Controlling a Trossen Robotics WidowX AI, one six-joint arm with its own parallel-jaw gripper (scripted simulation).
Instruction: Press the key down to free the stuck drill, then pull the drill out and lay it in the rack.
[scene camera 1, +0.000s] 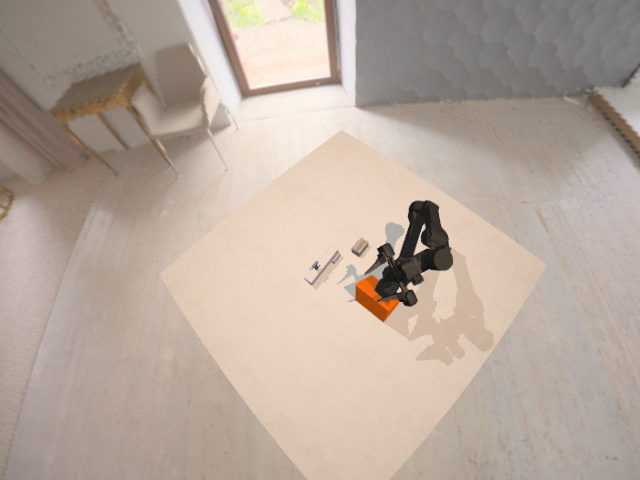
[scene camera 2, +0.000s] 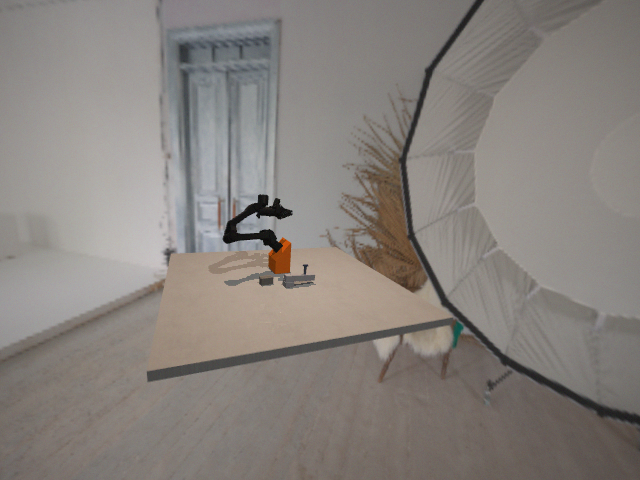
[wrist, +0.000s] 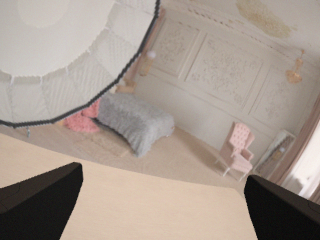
Path:
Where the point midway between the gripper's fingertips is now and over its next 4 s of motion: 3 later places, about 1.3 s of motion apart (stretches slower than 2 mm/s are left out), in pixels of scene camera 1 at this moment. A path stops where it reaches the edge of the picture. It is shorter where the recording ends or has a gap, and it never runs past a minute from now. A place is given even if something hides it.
The gripper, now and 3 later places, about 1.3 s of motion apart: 370, 288; 315, 262; 313, 263; 313, 259

